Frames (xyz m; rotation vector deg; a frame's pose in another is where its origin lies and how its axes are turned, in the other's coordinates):
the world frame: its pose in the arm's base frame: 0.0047 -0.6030 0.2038 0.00 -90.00 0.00
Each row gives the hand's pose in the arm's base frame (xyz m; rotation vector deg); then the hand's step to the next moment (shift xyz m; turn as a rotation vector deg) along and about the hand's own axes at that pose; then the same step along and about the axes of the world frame.
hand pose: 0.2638 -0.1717 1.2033 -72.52 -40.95 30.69
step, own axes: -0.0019 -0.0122 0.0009 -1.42 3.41 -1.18
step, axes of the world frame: 0.0116 -0.0036 0.0022 -3.74 -1.01 0.01
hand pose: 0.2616 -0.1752 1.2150 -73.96 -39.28 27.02
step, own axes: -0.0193 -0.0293 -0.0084 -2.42 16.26 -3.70
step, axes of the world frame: 0.0236 -0.0255 0.0096 -16.75 -0.54 -1.74
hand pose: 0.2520 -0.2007 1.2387 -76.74 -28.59 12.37
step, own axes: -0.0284 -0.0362 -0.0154 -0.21 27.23 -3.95
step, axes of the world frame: 0.0264 -0.0339 0.0225 -26.88 2.70 -5.23
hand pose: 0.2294 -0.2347 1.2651 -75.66 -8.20 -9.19
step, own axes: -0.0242 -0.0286 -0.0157 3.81 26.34 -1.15
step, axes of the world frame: 0.0187 -0.0212 0.0292 -24.57 5.06 -8.96
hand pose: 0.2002 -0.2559 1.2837 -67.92 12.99 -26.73
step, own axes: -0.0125 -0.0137 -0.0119 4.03 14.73 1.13
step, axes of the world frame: 0.0074 -0.0082 0.0191 -12.95 3.43 -7.41
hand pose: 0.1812 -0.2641 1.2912 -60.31 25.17 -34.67
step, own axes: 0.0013 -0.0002 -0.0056 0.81 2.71 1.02
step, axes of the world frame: -0.0023 -0.0047 0.0024 -2.03 1.13 -1.91
